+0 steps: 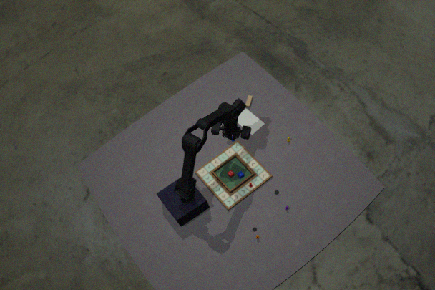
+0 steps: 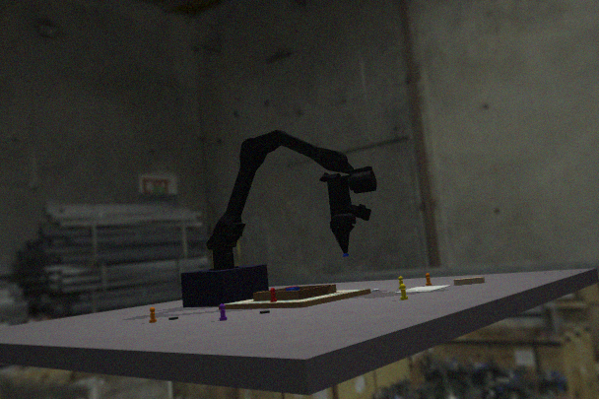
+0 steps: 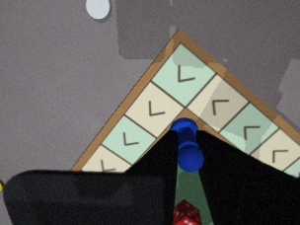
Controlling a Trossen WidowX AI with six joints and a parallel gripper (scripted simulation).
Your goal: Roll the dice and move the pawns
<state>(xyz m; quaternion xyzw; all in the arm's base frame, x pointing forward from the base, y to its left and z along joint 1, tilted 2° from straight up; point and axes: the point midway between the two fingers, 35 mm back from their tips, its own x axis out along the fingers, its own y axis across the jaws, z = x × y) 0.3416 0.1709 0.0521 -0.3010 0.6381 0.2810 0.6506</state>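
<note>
Right now my gripper tip is 10 cm to the right of the white disc and 11 cm above it. From my gripper tip the other things lie so: blue pawn: 1 cm above; then red pawn: 3 cm behind, 23 cm to the right, 9 cm below; then white card: 15 cm ahead, 12 cm to the left, 11 cm below.
</note>
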